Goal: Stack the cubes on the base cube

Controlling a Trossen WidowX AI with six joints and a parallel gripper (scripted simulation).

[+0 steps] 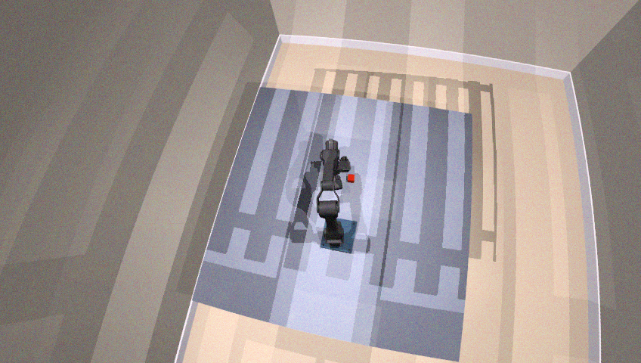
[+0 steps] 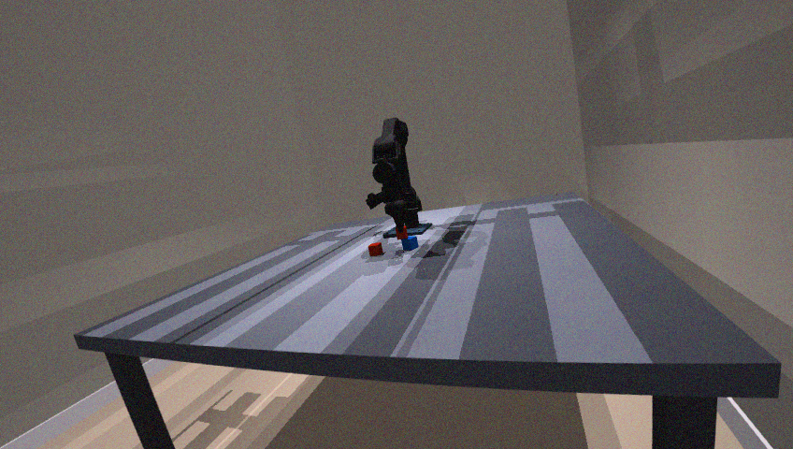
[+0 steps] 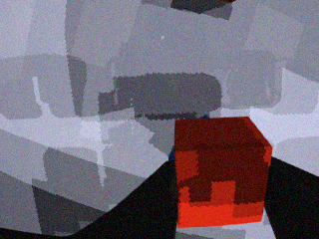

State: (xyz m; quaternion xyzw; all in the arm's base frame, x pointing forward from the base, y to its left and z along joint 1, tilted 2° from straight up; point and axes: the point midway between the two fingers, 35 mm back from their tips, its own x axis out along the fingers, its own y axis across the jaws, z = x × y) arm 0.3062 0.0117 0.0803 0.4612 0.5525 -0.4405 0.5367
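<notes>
Right now the blue cube is 1 cm behind my gripper tip, 2 cm to the left of it and 4 cm below it.
</notes>
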